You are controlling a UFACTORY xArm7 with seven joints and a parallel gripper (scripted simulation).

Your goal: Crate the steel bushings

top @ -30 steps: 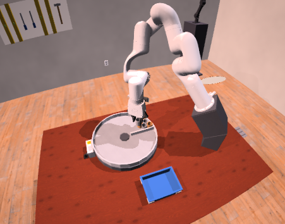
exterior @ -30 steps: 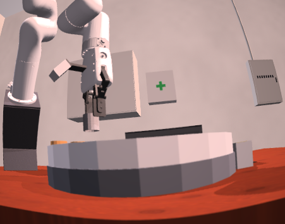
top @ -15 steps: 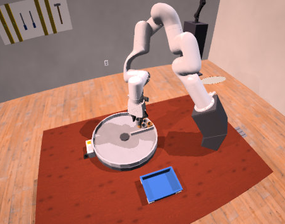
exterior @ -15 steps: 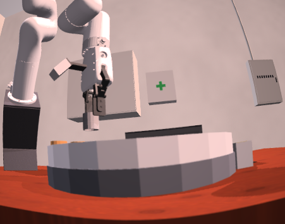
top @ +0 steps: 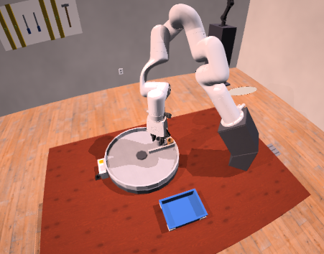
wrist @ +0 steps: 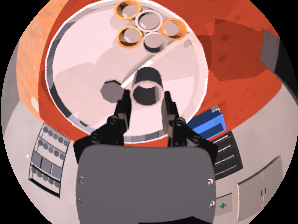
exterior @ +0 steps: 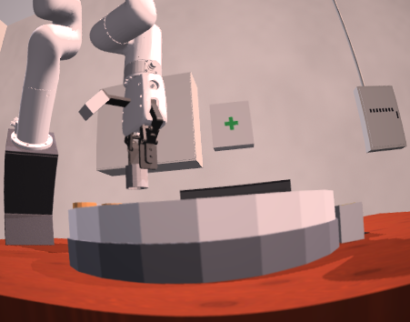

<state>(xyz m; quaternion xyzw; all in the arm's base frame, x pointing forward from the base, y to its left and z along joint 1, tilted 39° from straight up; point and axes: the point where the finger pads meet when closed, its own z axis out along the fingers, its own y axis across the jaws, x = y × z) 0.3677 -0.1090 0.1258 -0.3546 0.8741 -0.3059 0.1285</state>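
The blue crate is 35 cm to the left of my hand, 15 cm below it and 5 cm ahead of it. The rest, counted from my hand: round grey turning table 12 cm below, 10 cm ahead, 3 cm to the right.
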